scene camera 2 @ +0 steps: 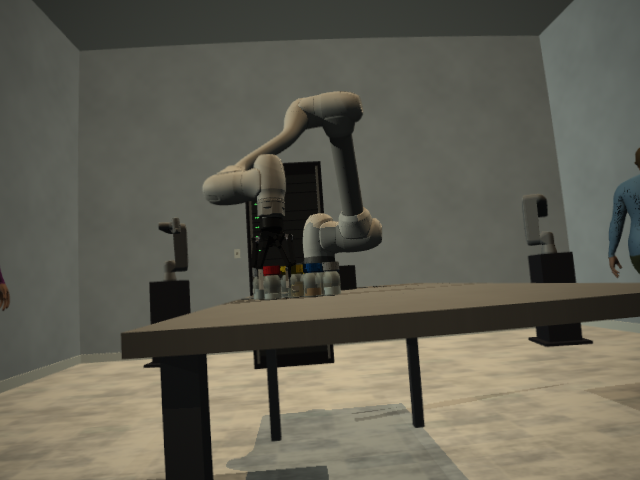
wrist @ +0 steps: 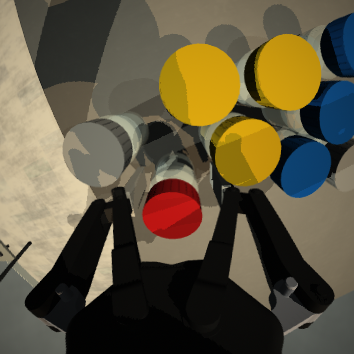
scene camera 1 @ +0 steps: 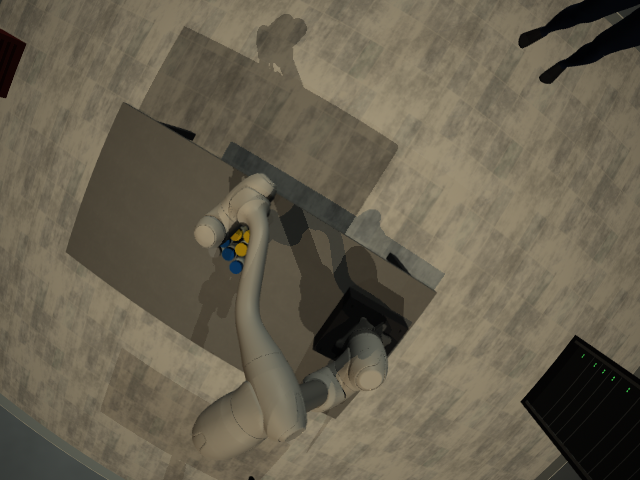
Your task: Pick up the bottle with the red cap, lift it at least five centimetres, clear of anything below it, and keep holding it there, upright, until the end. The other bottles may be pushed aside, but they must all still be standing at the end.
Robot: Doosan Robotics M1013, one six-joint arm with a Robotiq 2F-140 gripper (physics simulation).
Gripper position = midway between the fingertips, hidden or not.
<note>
In view: my gripper (scene camera 2: 275, 288), a red-capped bottle (wrist: 172, 209) and a yellow-capped bottle (wrist: 245, 150).
My gripper shows as well in the wrist view (wrist: 177, 173).
</note>
